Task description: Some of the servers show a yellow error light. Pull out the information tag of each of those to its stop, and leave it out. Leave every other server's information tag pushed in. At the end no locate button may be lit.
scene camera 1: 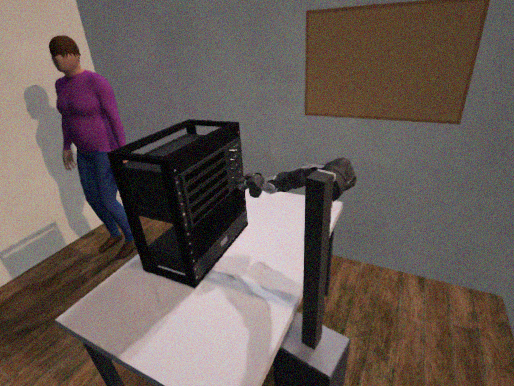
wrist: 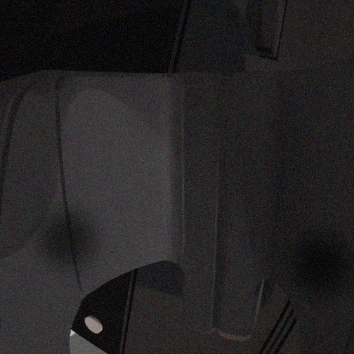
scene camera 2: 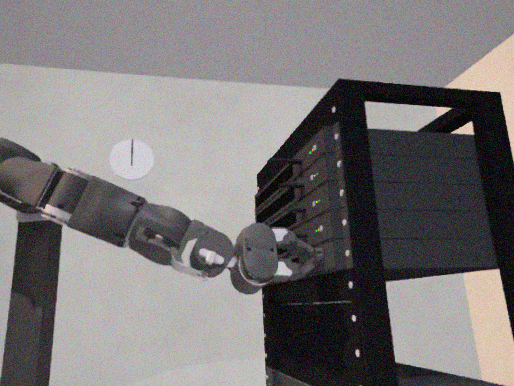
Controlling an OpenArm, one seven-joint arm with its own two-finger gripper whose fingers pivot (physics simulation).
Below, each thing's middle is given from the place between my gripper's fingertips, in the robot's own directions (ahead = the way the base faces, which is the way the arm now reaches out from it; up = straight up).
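There's the black rack point(scene camera 2: 394, 205), and it's 3 cm below my hand, 10 cm ahead of it and 18 cm to the left of it.
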